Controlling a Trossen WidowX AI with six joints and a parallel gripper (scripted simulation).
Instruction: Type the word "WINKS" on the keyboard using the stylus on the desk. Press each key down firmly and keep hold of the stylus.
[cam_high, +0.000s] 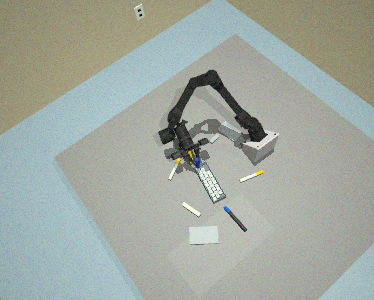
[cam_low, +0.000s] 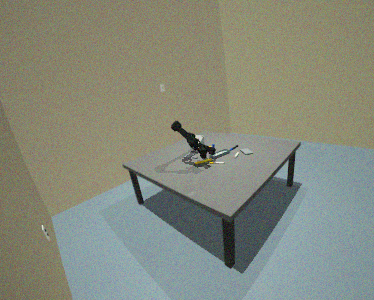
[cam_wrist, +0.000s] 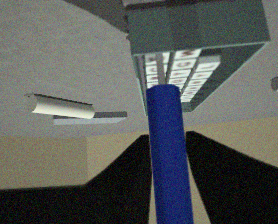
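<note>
The yellow pen lies 110 mm to the right of my gripper tip, 60 mm below it and 40 mm behind it. The rest, counted from my gripper tip: grey stylus tip (50 mm below); blue stylus (10 mm below); white stick (160 mm ahead, 120 mm to the left, 60 mm below).
</note>
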